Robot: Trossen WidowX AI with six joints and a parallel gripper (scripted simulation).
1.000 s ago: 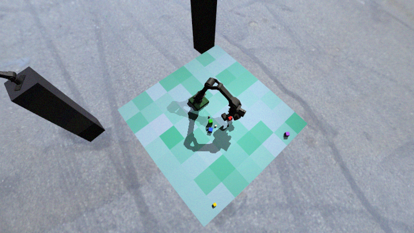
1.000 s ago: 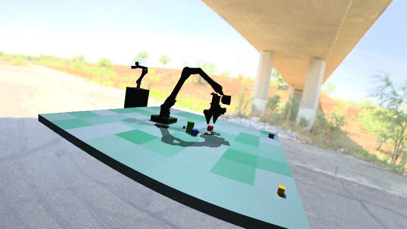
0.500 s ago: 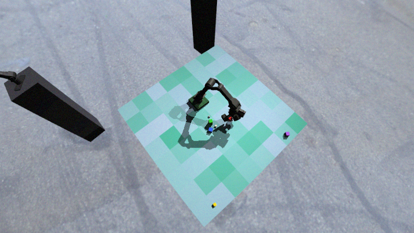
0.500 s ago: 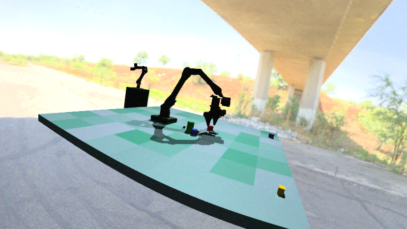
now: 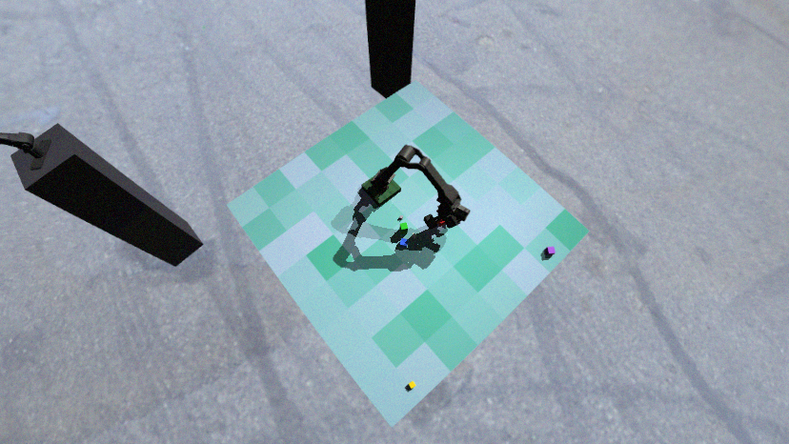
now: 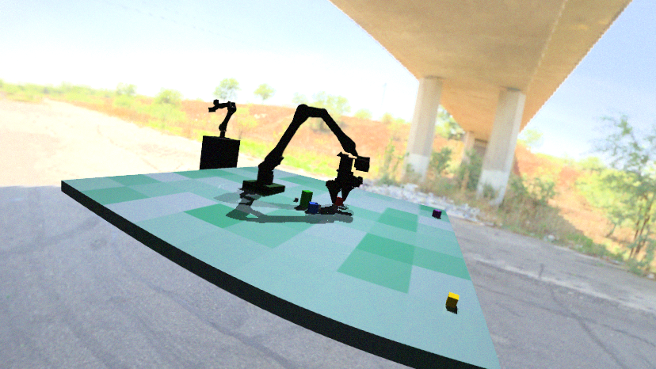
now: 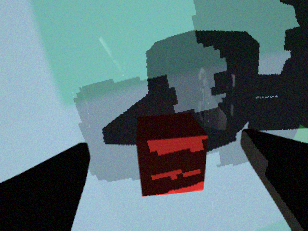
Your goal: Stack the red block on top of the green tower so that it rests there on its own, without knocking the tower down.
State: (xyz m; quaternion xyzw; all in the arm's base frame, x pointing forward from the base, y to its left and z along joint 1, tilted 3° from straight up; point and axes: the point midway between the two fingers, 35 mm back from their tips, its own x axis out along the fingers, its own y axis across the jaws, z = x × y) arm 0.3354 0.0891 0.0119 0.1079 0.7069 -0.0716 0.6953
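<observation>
Right now the blue block is 210 mm to the right of my gripper tip, 50 mm behind it and 10 mm above it. Also, from my gripper tip: purple block (470 mm ahead, 260 mm to the left, 10 mm above); yellow block (620 mm to the right, 410 mm ahead); red block (10 mm above).
</observation>
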